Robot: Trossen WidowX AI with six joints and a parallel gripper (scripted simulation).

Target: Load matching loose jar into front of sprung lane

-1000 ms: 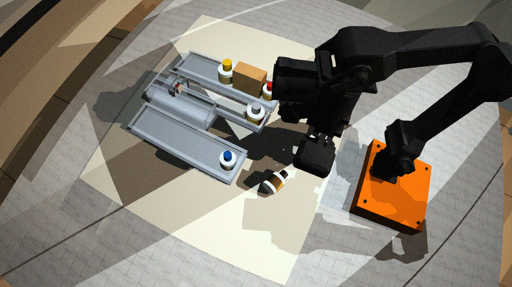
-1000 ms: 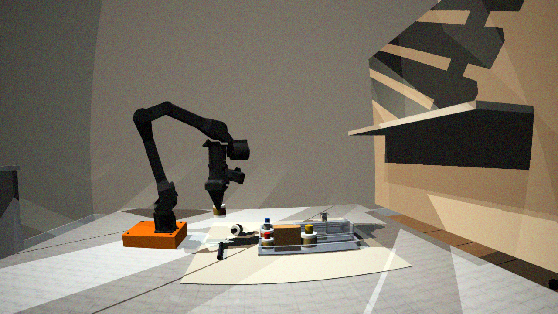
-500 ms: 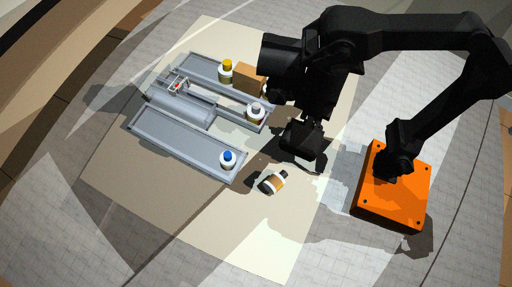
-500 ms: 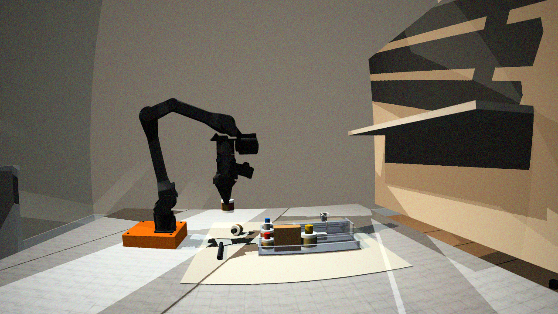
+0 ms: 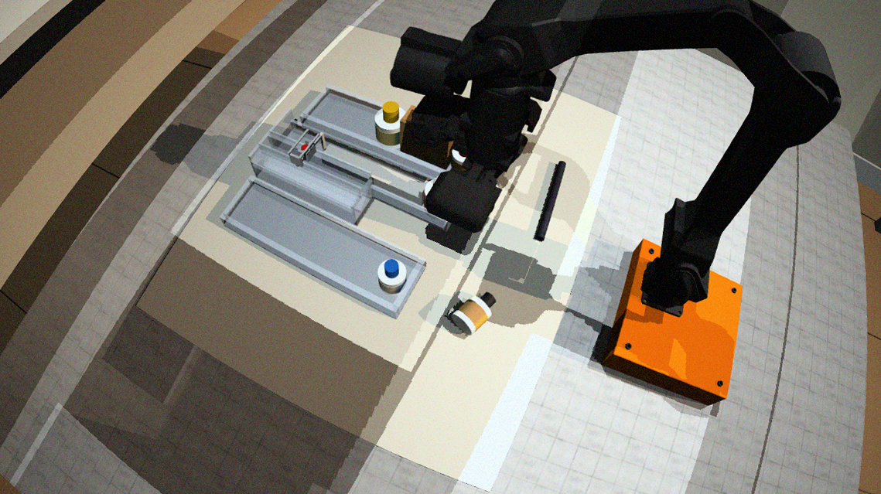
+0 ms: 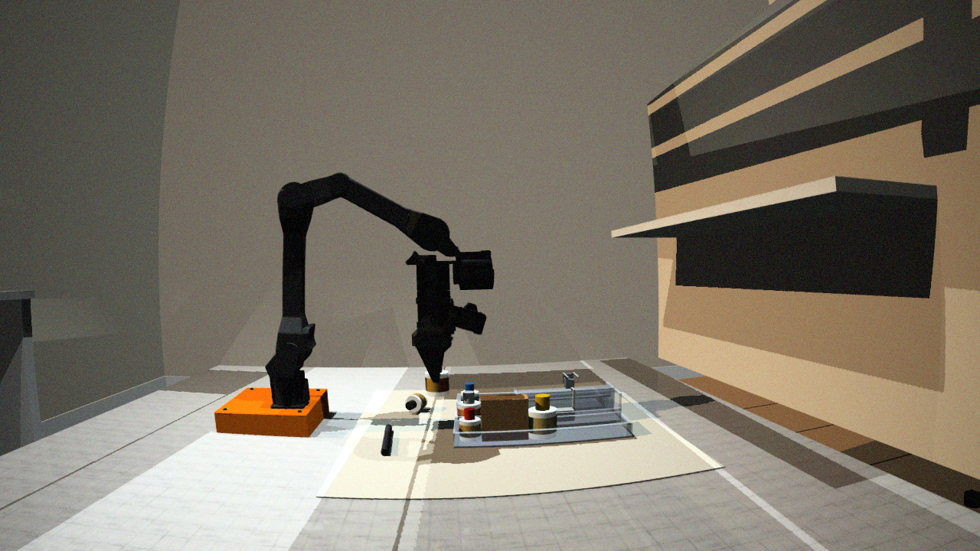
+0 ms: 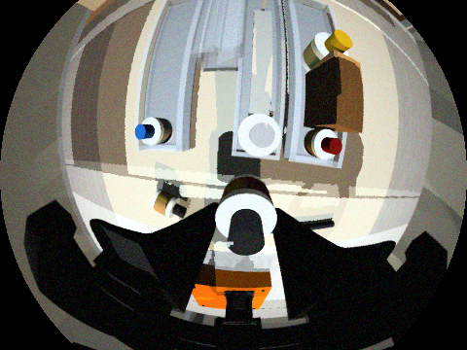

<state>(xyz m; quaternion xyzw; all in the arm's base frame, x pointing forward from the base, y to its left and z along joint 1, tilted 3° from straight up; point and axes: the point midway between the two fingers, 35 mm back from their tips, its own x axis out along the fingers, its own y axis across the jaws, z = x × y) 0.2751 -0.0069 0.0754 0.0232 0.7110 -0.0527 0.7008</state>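
My gripper tip is now 120 mm short of the cream mat, 90 mm above it and 10 mm to the left of it. The rest, counted from my gripper tip: cardboard box 100 mm to the right, 100 mm ahead, 50 mm below; then black rod 90 mm to the right, 90 mm behind, 80 mm below.
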